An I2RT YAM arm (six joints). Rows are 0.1 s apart.
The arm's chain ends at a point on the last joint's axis. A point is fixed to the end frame.
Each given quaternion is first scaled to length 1.
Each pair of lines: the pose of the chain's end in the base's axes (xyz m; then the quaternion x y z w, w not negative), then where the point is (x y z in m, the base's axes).
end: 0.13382, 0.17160, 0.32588, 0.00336, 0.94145, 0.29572, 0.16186
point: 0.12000 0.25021 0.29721
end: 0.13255, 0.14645, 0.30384, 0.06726, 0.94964, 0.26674, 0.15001
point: 0.12651 0.22512 0.27275
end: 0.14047, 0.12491, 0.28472, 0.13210, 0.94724, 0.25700, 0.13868
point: 0.14219 0.20396 0.25405
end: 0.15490, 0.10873, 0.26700, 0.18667, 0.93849, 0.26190, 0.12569
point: 0.16293 0.18826 0.23866
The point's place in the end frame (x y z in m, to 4 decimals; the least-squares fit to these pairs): 0.0298 0.0501 0.0616
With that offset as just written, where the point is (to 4 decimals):
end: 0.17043, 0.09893, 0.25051, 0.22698, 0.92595, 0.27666, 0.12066
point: 0.1838 0.1789 0.2256
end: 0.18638, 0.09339, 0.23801, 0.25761, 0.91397, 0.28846, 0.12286
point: 0.2045 0.1732 0.2158
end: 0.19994, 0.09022, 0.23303, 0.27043, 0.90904, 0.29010, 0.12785
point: 0.2204 0.1697 0.2114
